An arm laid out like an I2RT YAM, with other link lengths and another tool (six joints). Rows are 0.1 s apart.
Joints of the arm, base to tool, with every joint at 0 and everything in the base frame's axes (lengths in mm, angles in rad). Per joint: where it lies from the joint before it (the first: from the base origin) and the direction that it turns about. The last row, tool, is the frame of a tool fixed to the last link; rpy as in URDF.
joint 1: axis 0 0 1 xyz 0 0 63.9
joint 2: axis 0 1 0 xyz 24 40.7 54.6
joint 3: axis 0 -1 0 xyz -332.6 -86.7 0
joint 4: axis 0 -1 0 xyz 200.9 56.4 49.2
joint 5: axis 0 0 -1 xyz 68.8 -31.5 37.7
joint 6: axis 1 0 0 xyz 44.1 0 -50.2
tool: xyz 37 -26 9 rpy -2.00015 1.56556 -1.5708
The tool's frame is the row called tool.
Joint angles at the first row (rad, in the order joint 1, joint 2, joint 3, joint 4, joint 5, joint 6):
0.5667, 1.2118, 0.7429, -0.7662, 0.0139, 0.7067
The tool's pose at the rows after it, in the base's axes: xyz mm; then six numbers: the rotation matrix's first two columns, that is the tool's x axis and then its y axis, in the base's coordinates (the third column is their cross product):
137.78, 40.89, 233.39, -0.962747, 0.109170, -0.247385, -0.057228, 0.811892, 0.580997
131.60, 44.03, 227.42, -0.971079, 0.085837, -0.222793, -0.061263, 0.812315, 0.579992
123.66, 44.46, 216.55, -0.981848, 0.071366, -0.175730, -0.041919, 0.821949, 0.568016
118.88, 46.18, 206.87, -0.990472, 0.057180, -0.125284, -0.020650, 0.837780, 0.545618
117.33, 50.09, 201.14, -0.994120, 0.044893, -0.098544, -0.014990, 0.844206, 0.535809
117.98, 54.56, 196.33, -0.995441, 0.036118, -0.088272, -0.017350, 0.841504, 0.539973
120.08, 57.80, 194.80, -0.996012, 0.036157, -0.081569, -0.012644, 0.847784, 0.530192
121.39, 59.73, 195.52, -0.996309, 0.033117, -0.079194, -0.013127, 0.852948, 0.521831
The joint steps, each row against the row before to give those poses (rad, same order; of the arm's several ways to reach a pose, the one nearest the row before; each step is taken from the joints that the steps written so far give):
0.0553, 0.0022, -0.0015, -0.0046, -0.0091, 0.0057
0.0408, 0.0004, -0.0252, 0.0031, -0.0069, 0.0206
0.0329, 0.0122, -0.0427, 0.0053, -0.0107, 0.0256
0.0289, 0.0317, -0.0309, 0.0038, -0.0080, 0.0213
0.0267, 0.0263, -0.0156, 0.0137, -0.0065, 0.0172
0.0160, 0.0206, -0.0138, 0.0306, -0.0091, 0.0084
0.0092, 0.0229, 0.0038, 0.0061, 0.0049, 0.0095
0.0068, 0.0111, 0.0096, -0.0072, 0.0057, 0.0038

